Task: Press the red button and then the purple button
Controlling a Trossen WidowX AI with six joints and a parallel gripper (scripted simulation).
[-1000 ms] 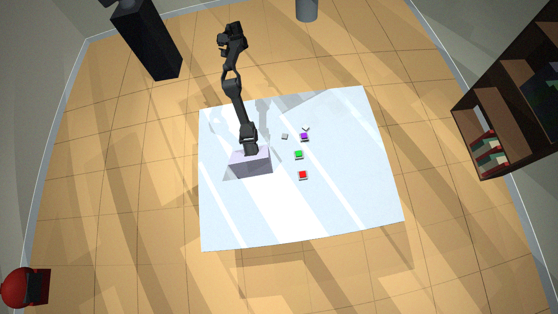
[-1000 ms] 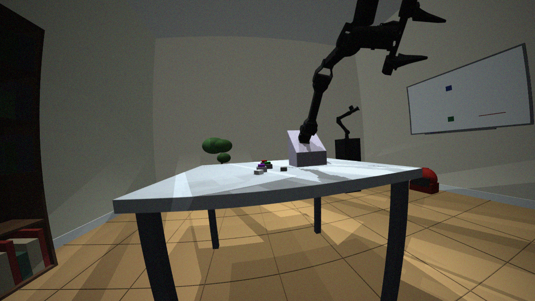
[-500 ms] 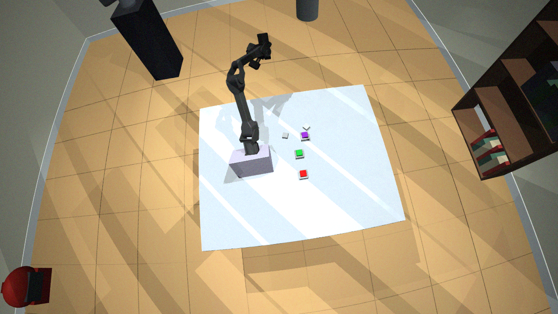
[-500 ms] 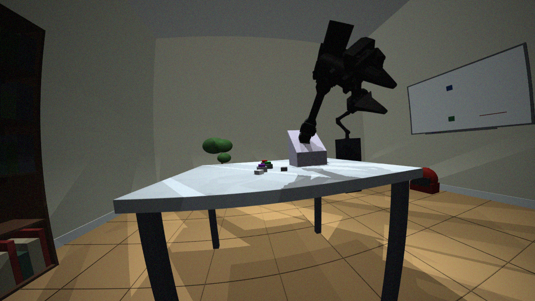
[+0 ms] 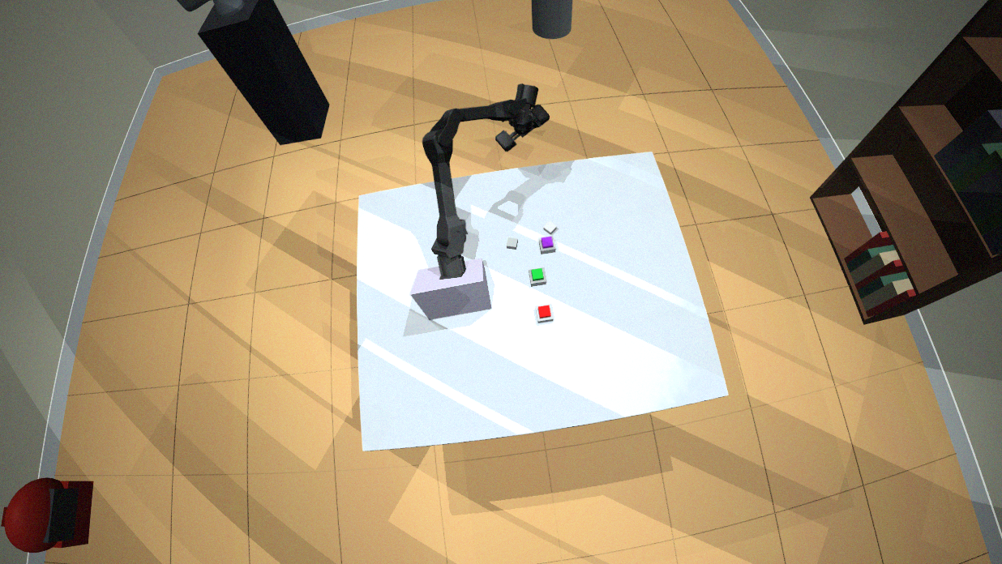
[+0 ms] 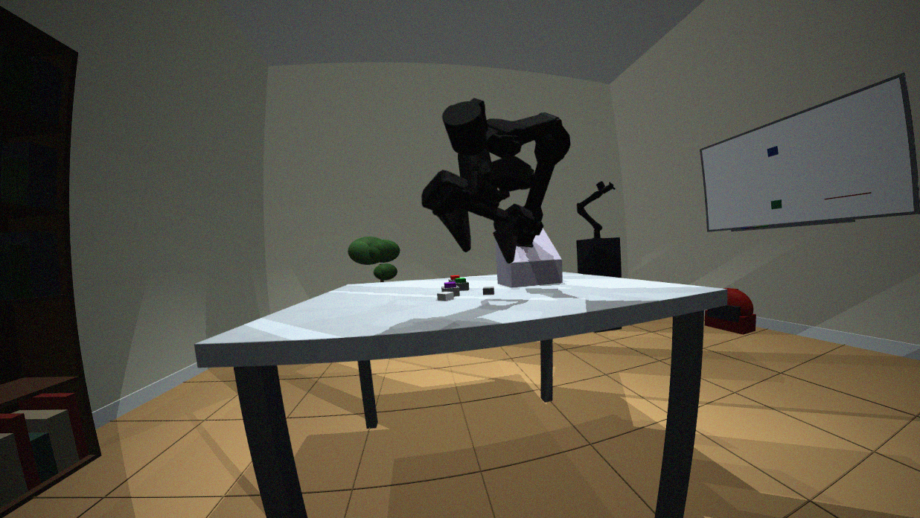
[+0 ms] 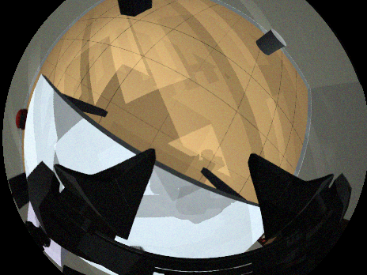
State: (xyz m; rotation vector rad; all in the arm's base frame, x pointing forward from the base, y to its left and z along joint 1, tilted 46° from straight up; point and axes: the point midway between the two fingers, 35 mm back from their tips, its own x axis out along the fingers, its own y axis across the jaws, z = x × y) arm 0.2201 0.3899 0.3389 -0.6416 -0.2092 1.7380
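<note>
Now: gripper tip 3 cm short of the red button, 61 cm to the left of it and 8 cm above it. The rest, counted from my gripper tip: green button: 1 cm ahead, 49 cm to the right, 8 cm below; then purple button: 5 cm ahead, 38 cm to the right, 8 cm below.
</note>
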